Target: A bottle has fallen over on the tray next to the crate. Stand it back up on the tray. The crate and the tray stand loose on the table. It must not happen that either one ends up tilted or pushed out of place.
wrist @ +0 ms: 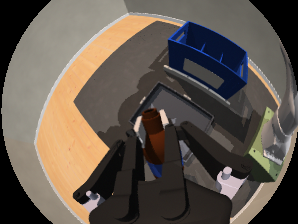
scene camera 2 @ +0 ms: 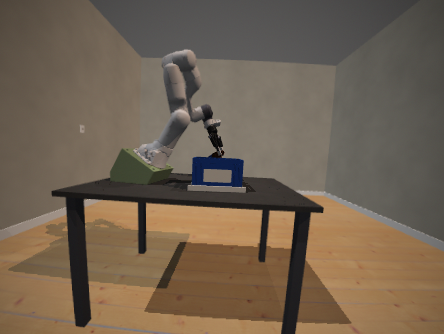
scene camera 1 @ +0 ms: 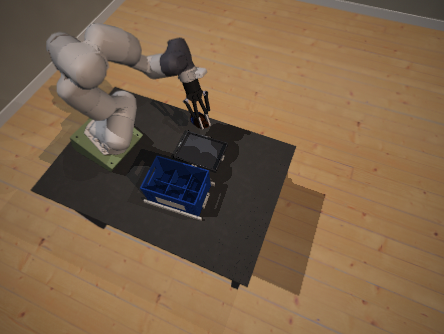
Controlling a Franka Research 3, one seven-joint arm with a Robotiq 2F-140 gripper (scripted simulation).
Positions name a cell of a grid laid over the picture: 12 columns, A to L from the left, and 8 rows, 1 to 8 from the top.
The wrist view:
gripper: G5
blue crate: I3
brown bottle: G5
dark tray: H4
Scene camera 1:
blue crate: F5
